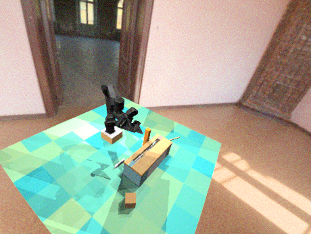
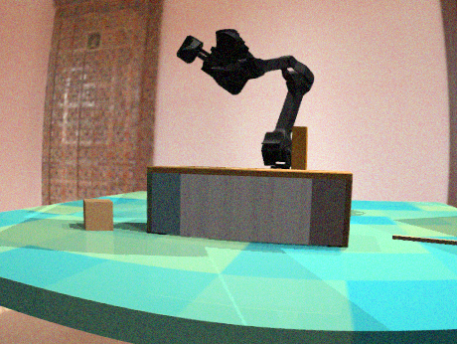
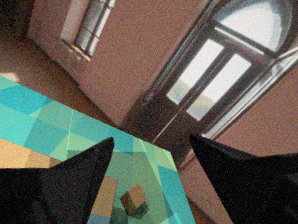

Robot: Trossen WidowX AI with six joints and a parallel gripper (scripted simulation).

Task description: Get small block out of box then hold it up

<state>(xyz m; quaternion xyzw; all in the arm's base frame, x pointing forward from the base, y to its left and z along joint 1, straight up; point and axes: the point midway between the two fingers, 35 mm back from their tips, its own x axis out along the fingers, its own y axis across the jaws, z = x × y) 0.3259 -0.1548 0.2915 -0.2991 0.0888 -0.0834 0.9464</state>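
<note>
Now: the box 30 cm below my gripper tip and 14 cm to the left of it. The rest, counted from my gripper tip: tan block (27 cm below, 13 cm to the left, 1 cm ahead); brown cube (33 cm below, 17 cm to the right, 10 cm ahead); orange bar (25 cm below, 22 cm to the left, 5 cm behind).
</note>
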